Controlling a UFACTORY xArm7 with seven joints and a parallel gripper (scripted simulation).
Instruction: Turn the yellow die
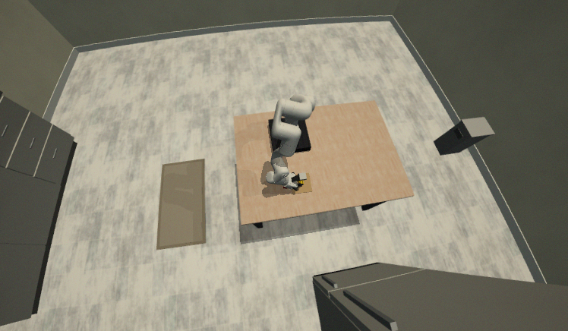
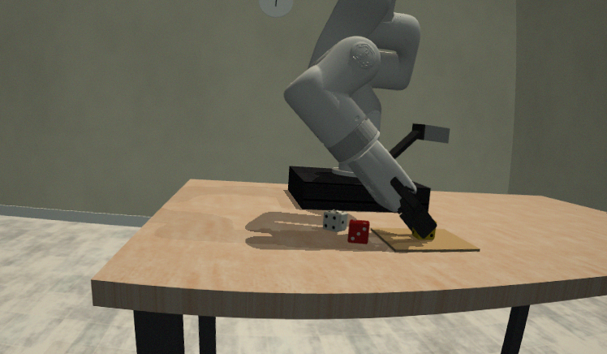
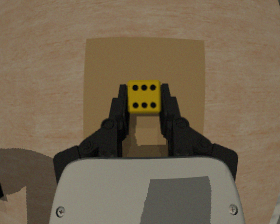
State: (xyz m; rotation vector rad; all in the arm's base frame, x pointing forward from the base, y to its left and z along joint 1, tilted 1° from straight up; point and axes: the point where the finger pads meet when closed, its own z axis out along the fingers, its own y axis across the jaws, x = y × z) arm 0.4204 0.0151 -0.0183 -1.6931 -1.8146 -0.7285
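The yellow die lies 1 cm to the left of my hand and 1 cm below it. Round my hand: white die: 12 cm to the right, 6 cm behind, 2 cm below; red die: 10 cm to the right, 2 cm below, 1 cm ahead; tan mat: 3 cm below, 1 cm to the left.
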